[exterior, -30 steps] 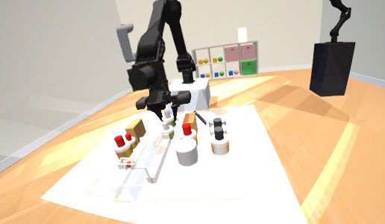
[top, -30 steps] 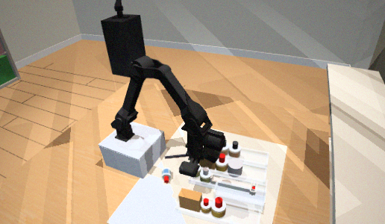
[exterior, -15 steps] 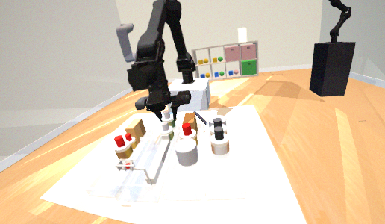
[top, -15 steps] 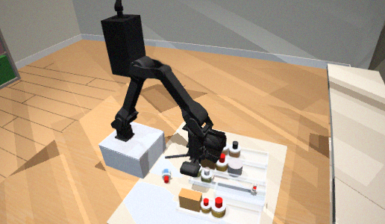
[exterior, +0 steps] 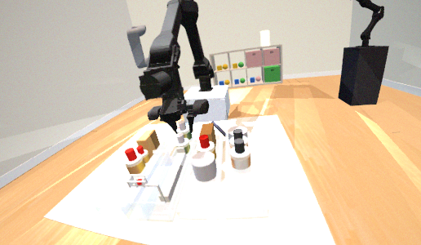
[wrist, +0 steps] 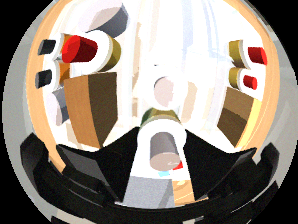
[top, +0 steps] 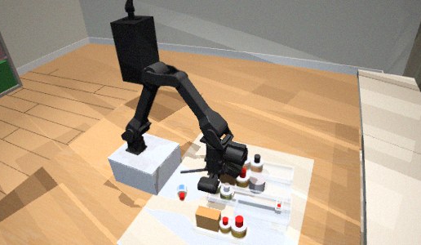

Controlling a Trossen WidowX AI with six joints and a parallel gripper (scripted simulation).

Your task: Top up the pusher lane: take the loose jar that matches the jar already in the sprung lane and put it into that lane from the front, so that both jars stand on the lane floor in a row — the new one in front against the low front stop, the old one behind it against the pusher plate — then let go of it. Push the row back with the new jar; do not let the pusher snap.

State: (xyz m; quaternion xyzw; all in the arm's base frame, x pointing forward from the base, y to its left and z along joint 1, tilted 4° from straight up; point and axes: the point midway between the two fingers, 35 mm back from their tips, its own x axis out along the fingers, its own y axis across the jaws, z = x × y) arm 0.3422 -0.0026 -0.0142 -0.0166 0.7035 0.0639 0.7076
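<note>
Now: the thin black bar 12 cm behind my gripper tip, 9 cm to the left of it and 5 cm below it. From my gripper tip the other things lie so: clear sprung lane (16 cm ahead, 1 cm to the right, 4 cm below); then red mark (23 cm ahead, 1 cm to the right, 2 cm above).
</note>
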